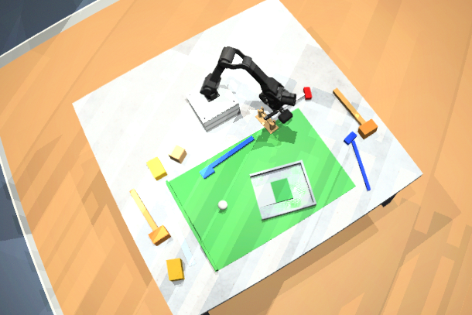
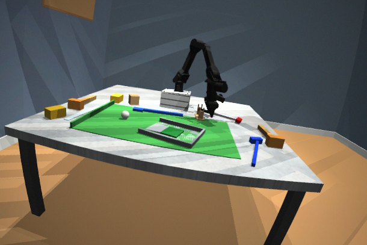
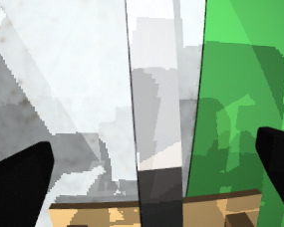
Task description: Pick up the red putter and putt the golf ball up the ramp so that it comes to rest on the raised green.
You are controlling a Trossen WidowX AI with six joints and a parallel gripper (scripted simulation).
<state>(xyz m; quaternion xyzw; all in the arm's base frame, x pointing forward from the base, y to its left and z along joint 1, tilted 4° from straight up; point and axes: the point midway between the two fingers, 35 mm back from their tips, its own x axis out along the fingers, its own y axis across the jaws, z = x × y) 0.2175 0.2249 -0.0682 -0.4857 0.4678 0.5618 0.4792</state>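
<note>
My gripper tip is now 1 cm short of the wooden stand, 7 cm to the left of it and 1 cm below it. Round my gripper tip: tan cube 7 cm behind, 51 cm to the right, 1 cm above; then blue mallet 41 cm ahead, 19 cm to the left, 1 cm below; then red putter 1 cm behind, 7 cm to the left.
</note>
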